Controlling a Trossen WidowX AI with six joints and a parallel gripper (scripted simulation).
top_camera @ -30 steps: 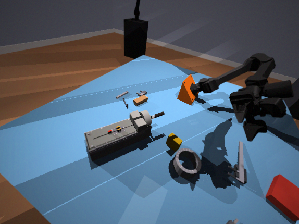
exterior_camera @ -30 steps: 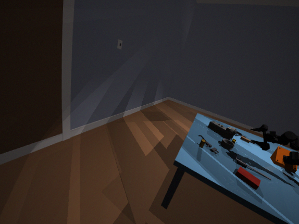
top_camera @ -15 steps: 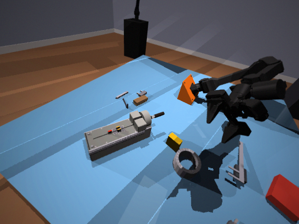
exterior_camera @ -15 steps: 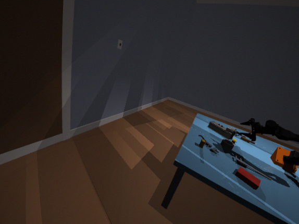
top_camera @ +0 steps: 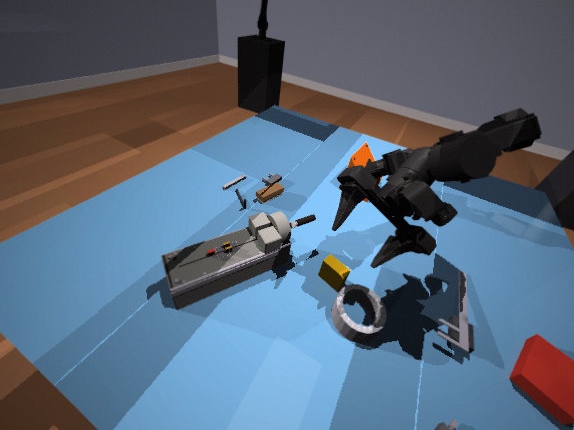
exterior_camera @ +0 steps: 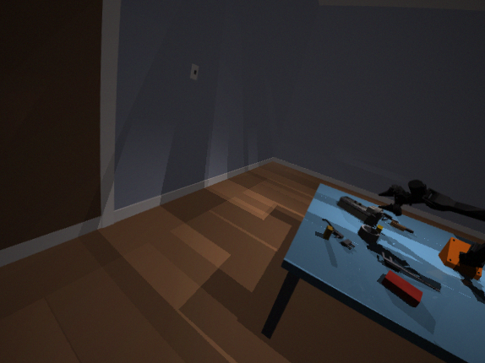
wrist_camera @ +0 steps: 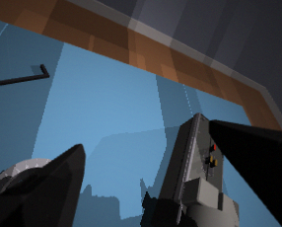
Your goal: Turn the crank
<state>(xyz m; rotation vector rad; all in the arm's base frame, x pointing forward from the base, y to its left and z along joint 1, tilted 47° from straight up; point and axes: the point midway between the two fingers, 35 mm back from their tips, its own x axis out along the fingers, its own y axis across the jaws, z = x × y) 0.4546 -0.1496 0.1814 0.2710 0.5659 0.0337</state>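
The dark crank handle is 120 mm behind my gripper tip, 110 mm to the right of it and 100 mm below it. The rest, counted from my gripper tip: yellow block 180 mm below, 80 mm behind, 10 mm to the right; red pointer 250 mm to the right, 130 mm below, 50 mm ahead; brown block 280 mm to the right, 270 mm behind, 200 mm below.
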